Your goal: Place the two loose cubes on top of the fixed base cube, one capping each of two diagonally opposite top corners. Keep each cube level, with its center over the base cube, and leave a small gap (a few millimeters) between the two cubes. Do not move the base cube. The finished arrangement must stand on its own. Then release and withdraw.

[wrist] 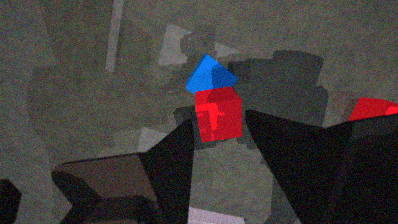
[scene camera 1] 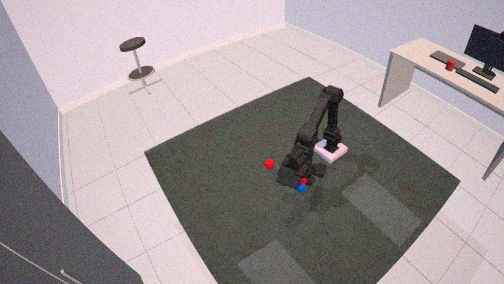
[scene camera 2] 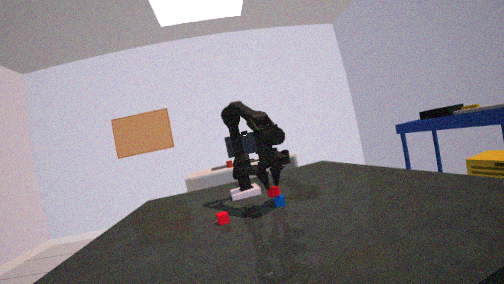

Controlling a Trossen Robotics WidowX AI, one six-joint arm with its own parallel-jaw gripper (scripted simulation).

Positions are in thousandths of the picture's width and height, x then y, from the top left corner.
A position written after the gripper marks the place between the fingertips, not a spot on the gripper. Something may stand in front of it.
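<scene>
The gripper (scene camera 2: 541, 664) is visible from the scene. The wrist camera gives another view of the gripper (wrist: 549, 538), along with a blue base cube (wrist: 524, 333) and a red cube (wrist: 549, 498).
</scene>
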